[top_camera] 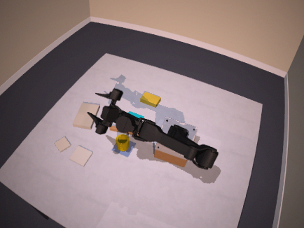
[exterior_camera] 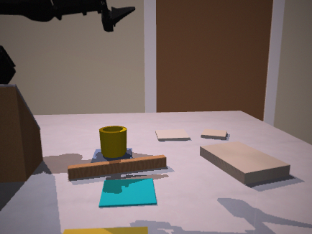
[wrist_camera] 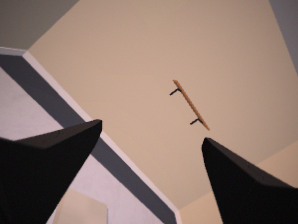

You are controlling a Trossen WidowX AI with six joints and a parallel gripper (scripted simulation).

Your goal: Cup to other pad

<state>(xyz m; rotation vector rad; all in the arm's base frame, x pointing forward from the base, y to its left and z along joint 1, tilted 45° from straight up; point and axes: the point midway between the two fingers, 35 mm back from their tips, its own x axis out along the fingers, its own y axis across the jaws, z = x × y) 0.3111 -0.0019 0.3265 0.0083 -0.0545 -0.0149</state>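
Now: gripper tip 60 mm past the yellow cup, 120 mm to the left of it and 390 mm above it. From my gripper tip the other things lie so: blue pad (60 mm behind, 130 mm to the right, 430 mm below); beige slab (260 mm ahead, 200 mm to the right, 410 mm below); wooden bar (30 mm behind, 220 mm to the right, 420 mm below).
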